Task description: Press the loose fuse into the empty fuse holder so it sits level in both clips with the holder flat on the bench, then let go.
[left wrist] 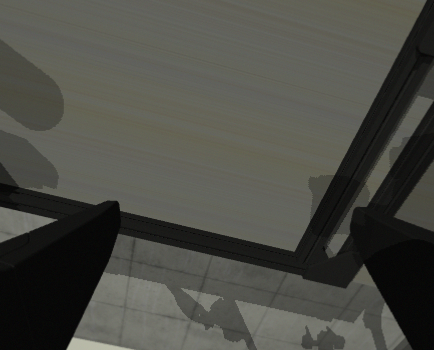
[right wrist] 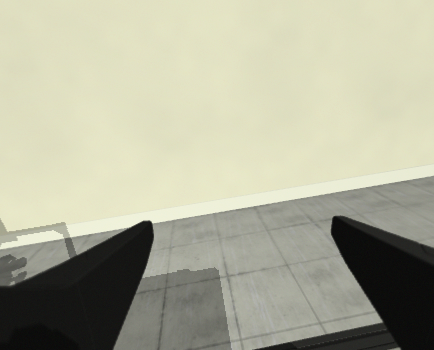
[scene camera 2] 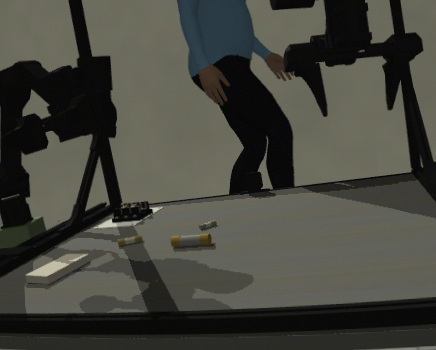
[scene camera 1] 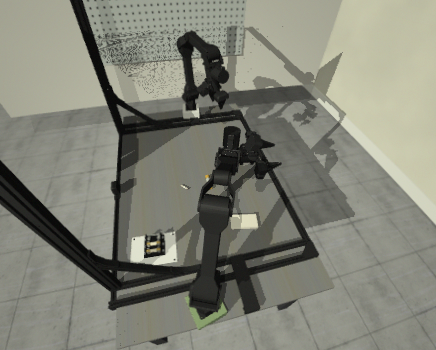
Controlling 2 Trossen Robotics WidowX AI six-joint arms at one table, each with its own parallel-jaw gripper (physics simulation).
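Frame: origin at the left arm's base, x up, y back, z right, level; millimetres.
Seen in the pictures: left gripper, fingertip midpoint: (left wrist: 236,215) (scene camera 2: 358,113) (scene camera 1: 217,105); right gripper, fingertip midpoint: (right wrist: 241,226) (scene camera 2: 22,133) (scene camera 1: 277,154); left arm's base, origin of the base link: (scene camera 1: 190,107); right arm's base, origin of the base link: (scene camera 2: 17,223) (scene camera 1: 205,304).
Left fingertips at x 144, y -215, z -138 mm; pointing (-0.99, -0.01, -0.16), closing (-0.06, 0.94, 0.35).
Observation:
Offsets run from my left fingertips to a thing's top centre. "*": to the spot under its first point.
Three loose fuses lie on the bench. A large orange-capped fuse {dx -189, dy -343, dz +69 mm} (scene camera 2: 191,240) and a smaller orange-capped one {dx -195, dy -503, dz +91 mm} (scene camera 2: 130,241) show in scene camera 2. A small silver-capped fuse {dx -199, dy -361, dz +184 mm} (scene camera 1: 185,186) (scene camera 2: 208,225) lies beyond the large one there. The black fuse holder block {dx -174, dy -653, dz +304 mm} (scene camera 1: 154,246) (scene camera 2: 132,212) with brass clips stands on a white plate {* dx -207, dy -618, dz +242 mm} (scene camera 1: 170,239) (scene camera 2: 106,224); which clips are empty is too small to tell. My left gripper (scene camera 2: 357,112) (left wrist: 236,215) is open, high above the bench. My right gripper (scene camera 1: 277,154) (right wrist: 241,226) is open, high near the bench's edge, away from the fuses.
A flat cream block {dx -194, dy -566, dz -61 mm} (scene camera 1: 245,221) (scene camera 2: 57,268) lies on the bench. Dark frame rails (scene camera 1: 290,202) border the bench, with tall posts at its side. The right arm covers the middle of the bench in scene camera 1. A person (scene camera 2: 220,35) stands beyond the bench.

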